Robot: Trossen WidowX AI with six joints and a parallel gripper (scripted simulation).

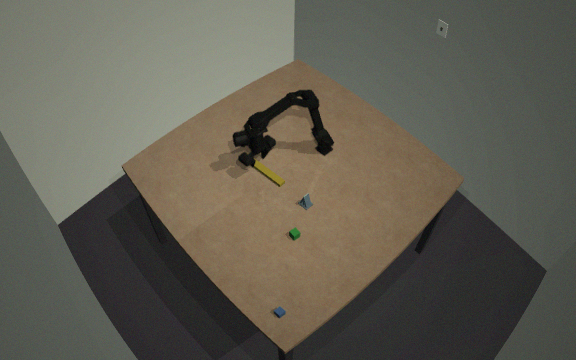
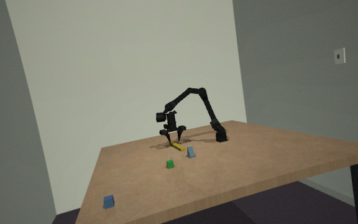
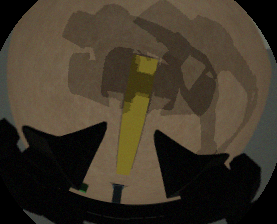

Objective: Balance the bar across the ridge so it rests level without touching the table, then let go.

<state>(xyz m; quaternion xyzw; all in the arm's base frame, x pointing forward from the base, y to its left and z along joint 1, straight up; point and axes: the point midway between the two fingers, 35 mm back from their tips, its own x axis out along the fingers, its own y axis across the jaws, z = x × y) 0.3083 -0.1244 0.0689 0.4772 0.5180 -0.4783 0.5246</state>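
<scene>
Now: the yellow bar 30 mm to the left of my gripper tip and 30 mm below it. Also, from my gripper tip: blue cube 430 mm ahead, 620 mm to the left, 20 mm below; then green cube 130 mm ahead, 390 mm to the left, 20 mm below.
</scene>
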